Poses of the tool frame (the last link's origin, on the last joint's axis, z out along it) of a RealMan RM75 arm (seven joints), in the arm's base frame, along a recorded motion.
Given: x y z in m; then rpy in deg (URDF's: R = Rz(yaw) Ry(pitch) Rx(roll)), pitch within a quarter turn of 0, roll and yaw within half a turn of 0.
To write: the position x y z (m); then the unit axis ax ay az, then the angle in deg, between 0 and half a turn. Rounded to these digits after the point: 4 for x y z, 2 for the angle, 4 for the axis.
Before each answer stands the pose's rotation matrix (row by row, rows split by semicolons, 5 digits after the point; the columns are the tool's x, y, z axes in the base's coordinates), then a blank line. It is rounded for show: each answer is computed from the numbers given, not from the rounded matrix.
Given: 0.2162, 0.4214, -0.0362, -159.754, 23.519, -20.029
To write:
0.86147 -0.45108 -0.23323; -0.31404 -0.83418 0.45335; -0.39905 -0.31730 -0.86028

0.2162, 0.4214, -0.0362, -0.9632, 0.2072, 0.1713, 156.42
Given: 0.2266, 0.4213, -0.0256, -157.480, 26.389, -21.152
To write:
0.83544 -0.49209 -0.24470; -0.32324 -0.80008 0.50535; -0.44446 -0.34310 -0.82749

0.2266, 0.4213, -0.0256, -0.9556, 0.2250, 0.1902, 153.65
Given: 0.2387, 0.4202, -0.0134, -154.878, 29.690, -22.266
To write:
0.80394 -0.53767 -0.25415; -0.32916 -0.75822 0.56281; -0.49531 -0.36881 -0.78654

0.2387, 0.4202, -0.0134, -0.9461, 0.2449, 0.2118, 150.51
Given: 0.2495, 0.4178, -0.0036, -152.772, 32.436, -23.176
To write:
0.77588 -0.57555 -0.25837; -0.33216 -0.72086 0.60831; -0.53636 -0.38615 -0.75047

0.2495, 0.4178, -0.0036, -0.9374, 0.2620, 0.2294, 147.96
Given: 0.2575, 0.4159, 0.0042, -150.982, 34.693, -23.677
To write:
0.75300 -0.60403 -0.26103; -0.33018 -0.68998 0.64413; -0.56918 -0.39884 -0.71900

0.2575, 0.4159, 0.0042, -0.9300, 0.2748, 0.2442, 145.89
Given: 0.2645, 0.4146, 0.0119, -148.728, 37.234, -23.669
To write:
0.72920 -0.63080 -0.26526; -0.31962 -0.65672 0.68305; -0.60507 -0.41329 -0.68050

0.2645, 0.4146, 0.0119, -0.9219, 0.2857, 0.2617, 143.51
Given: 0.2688, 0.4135, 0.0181, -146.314, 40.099, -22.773
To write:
0.70530 -0.65149 -0.27949; -0.29609 -0.62894 0.71886; -0.64411 -0.42426 -0.63649

0.2688, 0.4135, 0.0181, -0.9135, 0.2914, 0.2840, 141.27
